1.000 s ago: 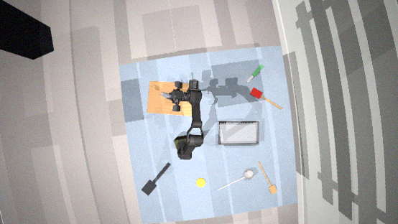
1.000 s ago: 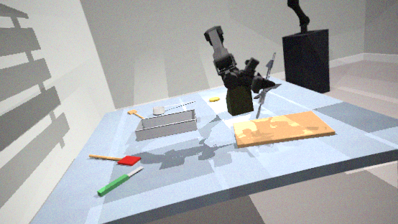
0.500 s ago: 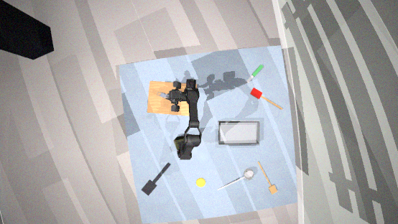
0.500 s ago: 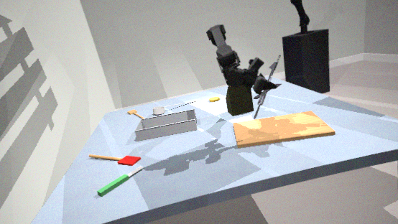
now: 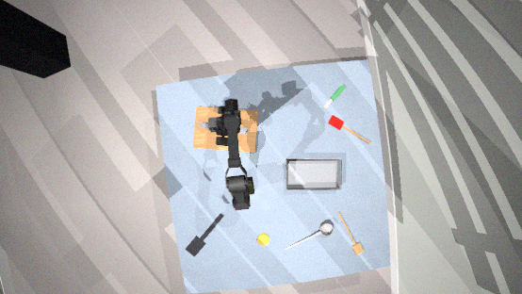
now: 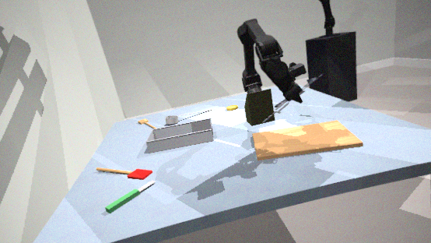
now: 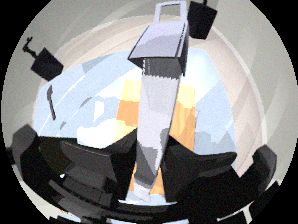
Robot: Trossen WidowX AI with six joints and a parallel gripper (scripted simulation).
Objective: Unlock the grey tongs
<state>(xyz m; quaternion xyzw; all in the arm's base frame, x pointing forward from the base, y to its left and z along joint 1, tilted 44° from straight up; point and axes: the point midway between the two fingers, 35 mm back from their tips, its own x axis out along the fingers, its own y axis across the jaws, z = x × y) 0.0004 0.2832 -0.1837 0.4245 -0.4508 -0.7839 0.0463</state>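
Now: the wooden board 150 mm below my gripper tip and 20 mm ahead of it. Round my gripper tip: roasting tin (430 mm ahead, 380 mm to the right, 130 mm below); then black spatula (570 mm to the right, 290 mm behind, 150 mm below); then green-handled knife (670 mm ahead, 150 mm below).
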